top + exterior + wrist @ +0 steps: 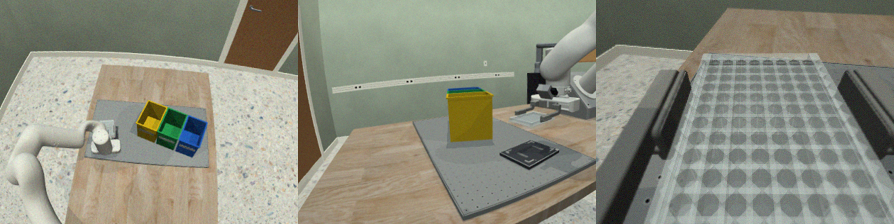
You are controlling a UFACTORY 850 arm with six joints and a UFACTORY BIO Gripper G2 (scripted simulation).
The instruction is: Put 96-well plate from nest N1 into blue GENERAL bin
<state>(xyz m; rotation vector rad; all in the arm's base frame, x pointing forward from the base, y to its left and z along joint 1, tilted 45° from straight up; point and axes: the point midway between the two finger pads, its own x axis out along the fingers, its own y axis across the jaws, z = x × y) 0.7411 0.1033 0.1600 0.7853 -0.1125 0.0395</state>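
Now: hand 51 cm to the left of the blue bin, 4 cm past it and 4 cm above it. The rest, counted from my hand: yellow bin 27 cm to the right, 7 cm ahead, 4 cm below; black plate nest 13 cm below; clear 96-well plate 1 cm below.
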